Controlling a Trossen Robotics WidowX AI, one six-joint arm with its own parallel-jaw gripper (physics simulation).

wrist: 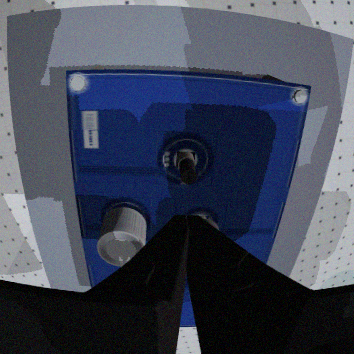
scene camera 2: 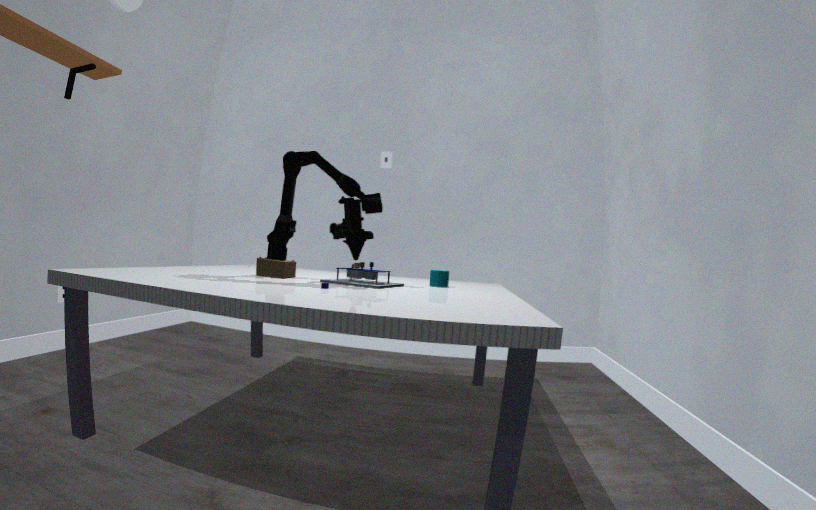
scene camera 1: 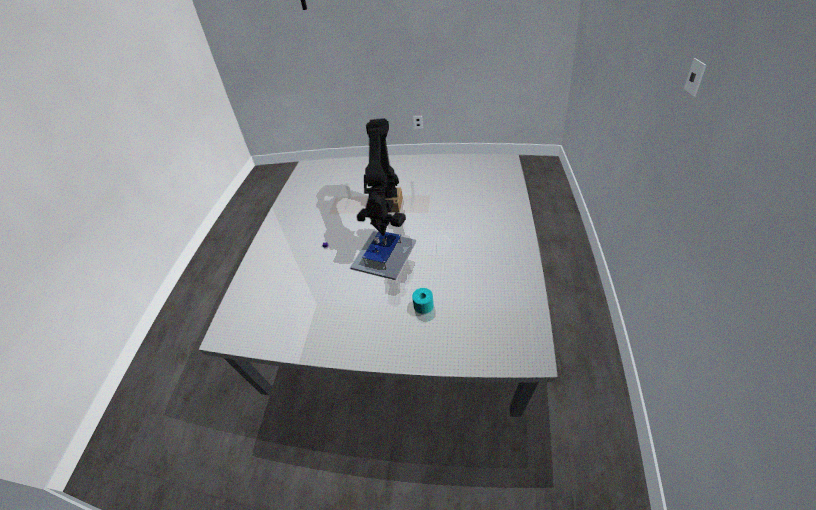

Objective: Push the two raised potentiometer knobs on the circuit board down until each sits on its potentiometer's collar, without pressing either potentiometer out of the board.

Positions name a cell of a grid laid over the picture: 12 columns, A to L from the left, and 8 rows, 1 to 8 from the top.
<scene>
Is the gripper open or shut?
Shut.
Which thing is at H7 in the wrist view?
The gripper.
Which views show the gripper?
The wrist view, scene camera 2 and scene camera 1: all of them.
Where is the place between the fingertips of the gripper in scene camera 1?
F4
</scene>
